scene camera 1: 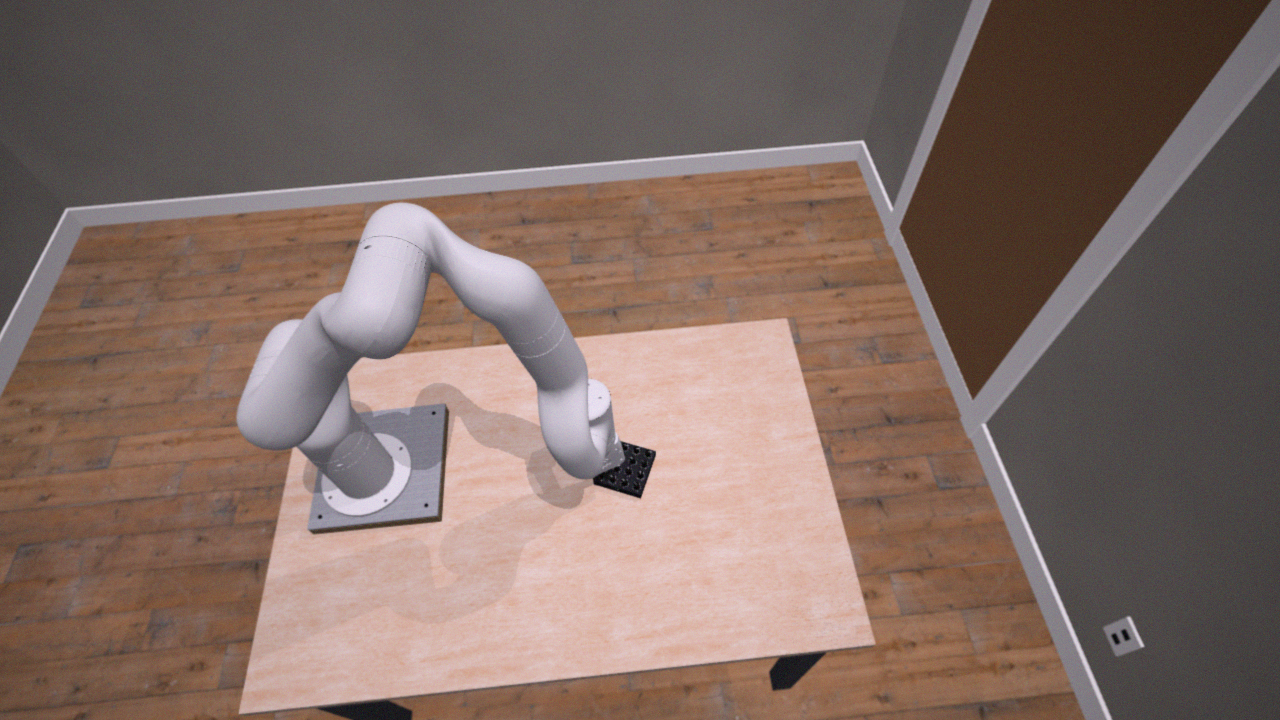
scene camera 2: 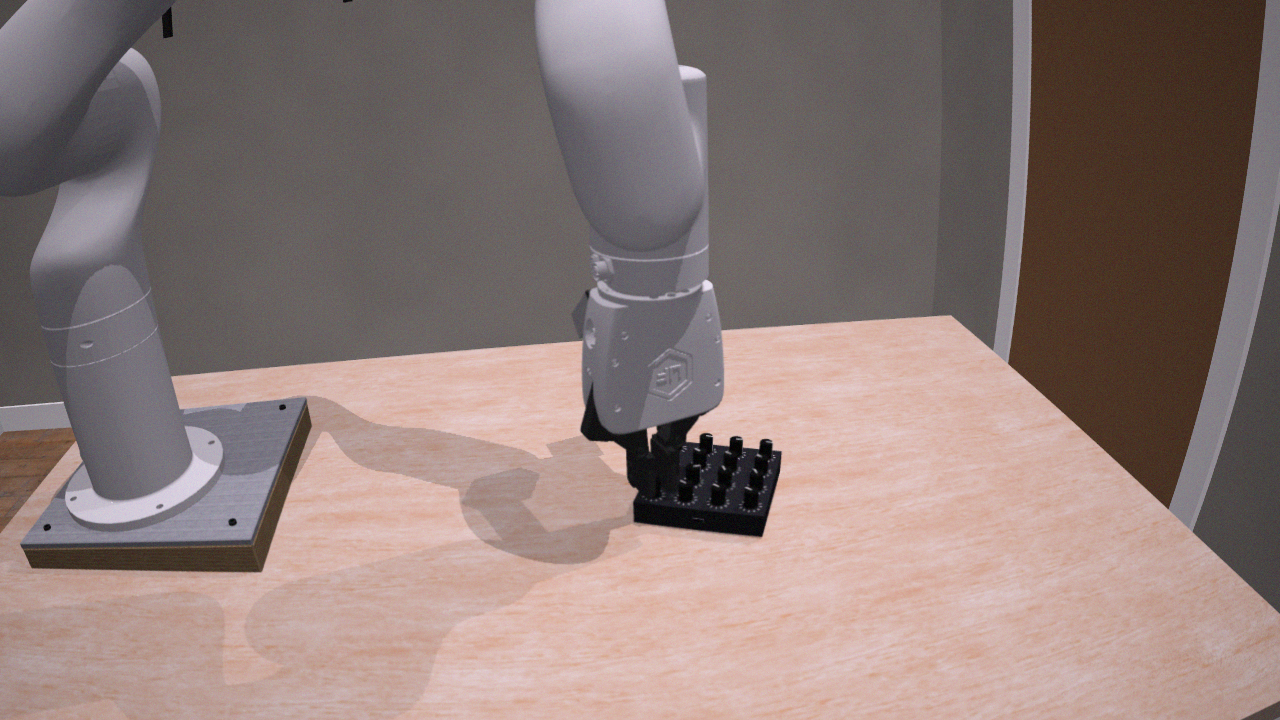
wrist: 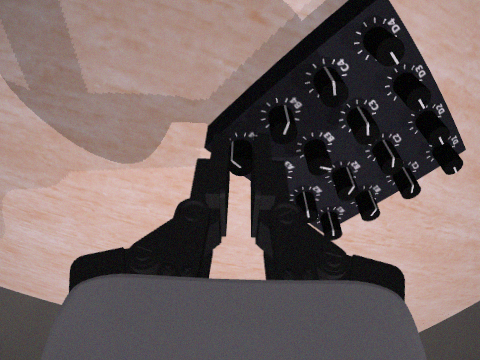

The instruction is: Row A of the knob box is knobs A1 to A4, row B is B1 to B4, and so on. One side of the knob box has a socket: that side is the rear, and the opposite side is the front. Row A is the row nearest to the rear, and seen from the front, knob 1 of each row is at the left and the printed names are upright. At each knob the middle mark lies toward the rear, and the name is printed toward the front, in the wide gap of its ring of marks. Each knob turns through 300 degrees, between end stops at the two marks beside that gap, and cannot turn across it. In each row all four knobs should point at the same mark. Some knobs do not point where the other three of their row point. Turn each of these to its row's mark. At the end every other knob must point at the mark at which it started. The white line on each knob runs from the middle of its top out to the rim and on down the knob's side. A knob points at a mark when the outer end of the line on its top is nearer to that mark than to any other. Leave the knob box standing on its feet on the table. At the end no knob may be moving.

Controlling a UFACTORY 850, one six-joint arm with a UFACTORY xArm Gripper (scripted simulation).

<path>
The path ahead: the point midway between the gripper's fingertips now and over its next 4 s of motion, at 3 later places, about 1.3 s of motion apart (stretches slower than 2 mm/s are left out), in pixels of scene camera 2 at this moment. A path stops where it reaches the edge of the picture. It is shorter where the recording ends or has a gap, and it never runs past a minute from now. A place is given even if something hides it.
My gripper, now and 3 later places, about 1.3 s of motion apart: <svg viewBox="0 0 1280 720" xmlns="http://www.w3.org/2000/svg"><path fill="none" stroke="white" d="M653 487L654 448L693 432L693 462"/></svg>
</path>
